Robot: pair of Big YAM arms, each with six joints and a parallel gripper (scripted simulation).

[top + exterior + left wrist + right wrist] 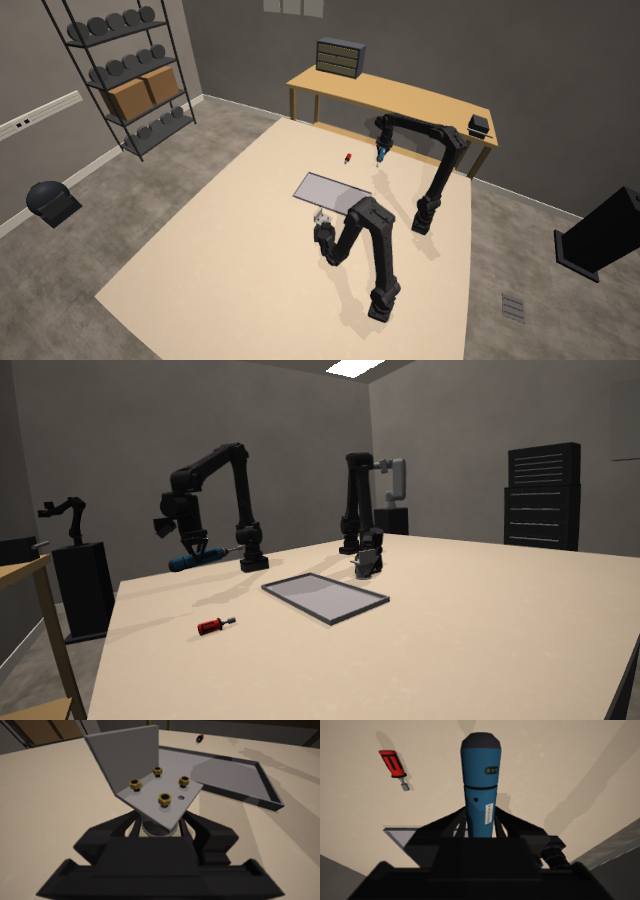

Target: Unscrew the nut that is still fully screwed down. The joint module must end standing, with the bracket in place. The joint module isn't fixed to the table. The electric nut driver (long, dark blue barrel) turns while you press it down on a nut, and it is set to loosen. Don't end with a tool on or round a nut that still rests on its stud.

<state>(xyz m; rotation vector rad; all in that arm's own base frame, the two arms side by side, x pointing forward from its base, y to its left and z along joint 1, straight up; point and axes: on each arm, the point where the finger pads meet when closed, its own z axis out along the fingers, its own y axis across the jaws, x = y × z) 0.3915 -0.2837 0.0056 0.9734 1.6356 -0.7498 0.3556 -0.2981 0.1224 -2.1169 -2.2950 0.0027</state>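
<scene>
My left hand is 10 mm below the joint module. Also, from my left hand: red-handled tool (170 mm ahead, 550 mm to the right, 10 mm below); bracket (50 mm above); grey tray (70 mm ahead, 220 mm to the right, 20 mm below).
</scene>
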